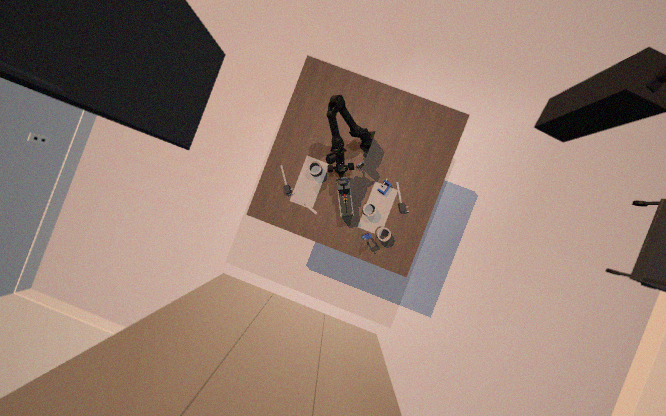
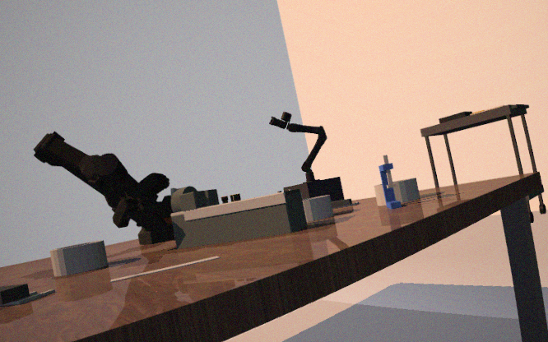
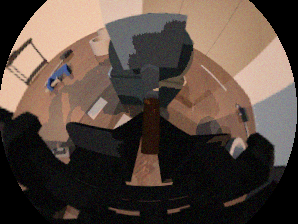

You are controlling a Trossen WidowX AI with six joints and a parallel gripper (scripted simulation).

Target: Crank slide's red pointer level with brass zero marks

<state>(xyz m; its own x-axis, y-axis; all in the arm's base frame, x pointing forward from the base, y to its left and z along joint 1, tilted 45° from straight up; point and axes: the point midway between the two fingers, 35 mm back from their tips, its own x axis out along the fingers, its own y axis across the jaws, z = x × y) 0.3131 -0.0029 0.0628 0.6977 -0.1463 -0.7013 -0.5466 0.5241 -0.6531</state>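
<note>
My gripper tip is 3 cm below the crank handle, 1 cm to the left of it and 1 cm past it. The rest, counted from my gripper tip: red pointer 11 cm ahead, 9 cm to the left, 5 cm above; then thin white rod 31 cm ahead, 11 cm to the right, 3 cm below.
</note>
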